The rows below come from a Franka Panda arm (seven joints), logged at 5 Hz.
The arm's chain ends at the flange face. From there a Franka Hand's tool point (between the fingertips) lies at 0.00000 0.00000 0.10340 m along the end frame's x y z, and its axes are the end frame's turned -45 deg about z.
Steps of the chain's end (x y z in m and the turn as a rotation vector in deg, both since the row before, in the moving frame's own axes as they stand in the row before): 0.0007, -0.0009, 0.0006, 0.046, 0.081, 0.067; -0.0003, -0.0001, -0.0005, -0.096, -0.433, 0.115; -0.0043, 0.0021, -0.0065, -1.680, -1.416, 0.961; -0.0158, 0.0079, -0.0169, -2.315, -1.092, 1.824; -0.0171, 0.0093, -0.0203, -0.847, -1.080, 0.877; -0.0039, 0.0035, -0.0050, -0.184, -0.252, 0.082
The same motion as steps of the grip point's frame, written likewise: 0.0013, -0.0001, 0.0006, -0.025, 0.090, 0.067; -0.0008, -0.0007, -0.0005, 0.238, -0.374, 0.115; -0.0085, -0.0013, -0.0066, -0.187, -2.189, 0.961; -0.0211, -0.0041, -0.0170, -0.865, -2.409, 1.824; -0.0211, -0.0058, -0.0203, 0.165, -1.363, 0.877; -0.0058, -0.0004, -0.0050, 0.048, -0.308, 0.082
